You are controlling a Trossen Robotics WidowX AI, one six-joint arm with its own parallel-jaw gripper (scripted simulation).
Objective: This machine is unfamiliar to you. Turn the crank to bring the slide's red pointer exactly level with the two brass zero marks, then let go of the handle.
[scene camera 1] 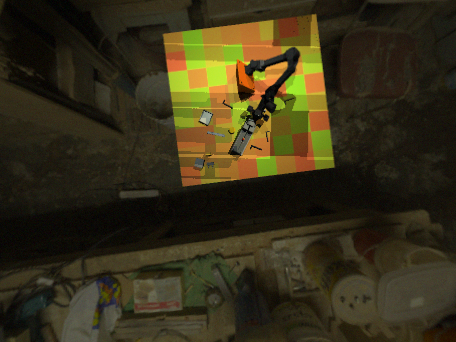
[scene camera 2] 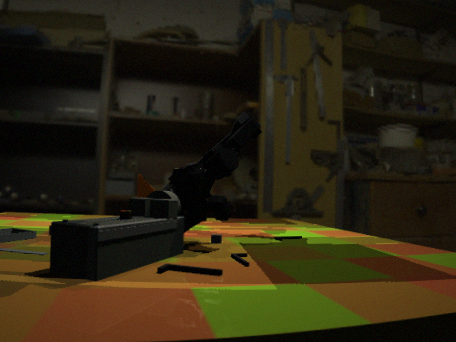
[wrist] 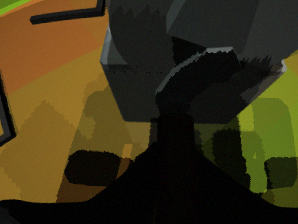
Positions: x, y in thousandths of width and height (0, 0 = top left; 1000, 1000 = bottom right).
I see my gripper (scene camera 2: 385, 686).
My gripper also shows in the wrist view (wrist: 572, 667).
